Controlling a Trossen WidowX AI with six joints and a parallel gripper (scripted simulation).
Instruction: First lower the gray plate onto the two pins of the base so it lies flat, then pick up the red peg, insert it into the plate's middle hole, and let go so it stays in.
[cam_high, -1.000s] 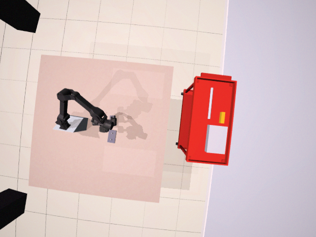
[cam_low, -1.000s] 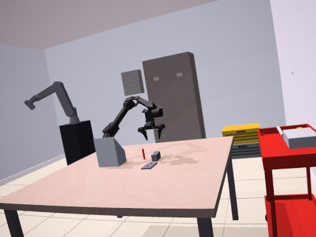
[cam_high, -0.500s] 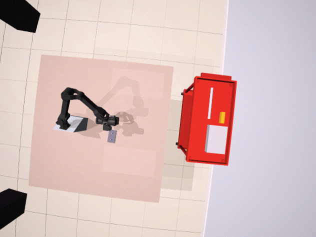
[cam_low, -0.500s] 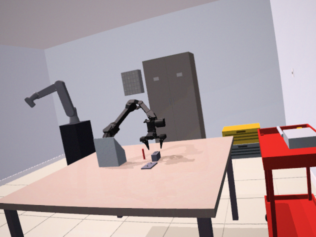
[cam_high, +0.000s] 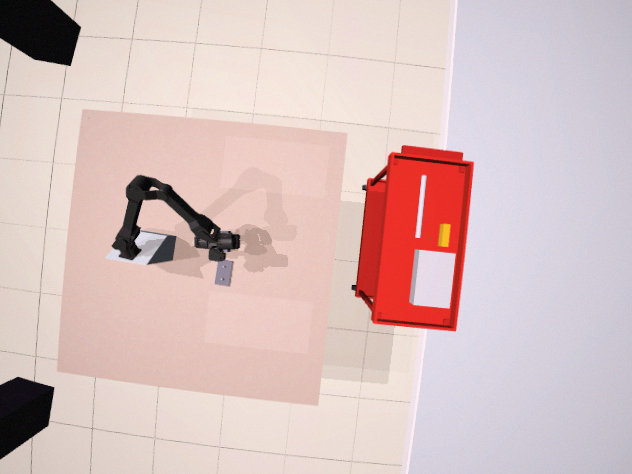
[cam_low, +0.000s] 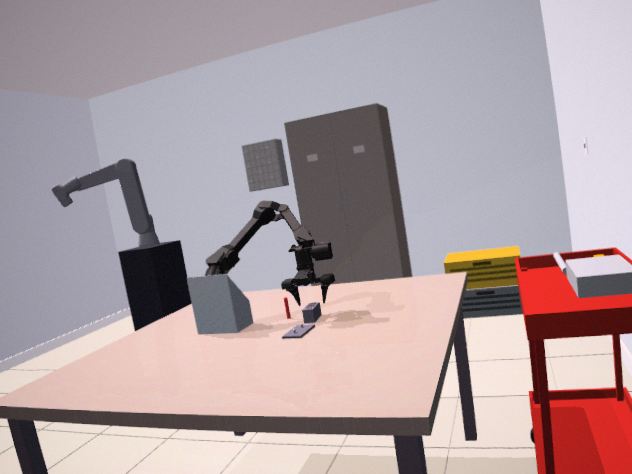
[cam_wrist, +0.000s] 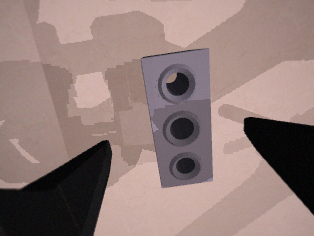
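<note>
Right now the gray plate is 20 mm below my gripper tip. Also, from my gripper tip: red peg (120 mm behind, 20 mm to the left, 10 mm below); then dark base (150 mm to the right, 50 mm below, 20 mm ahead).
</note>
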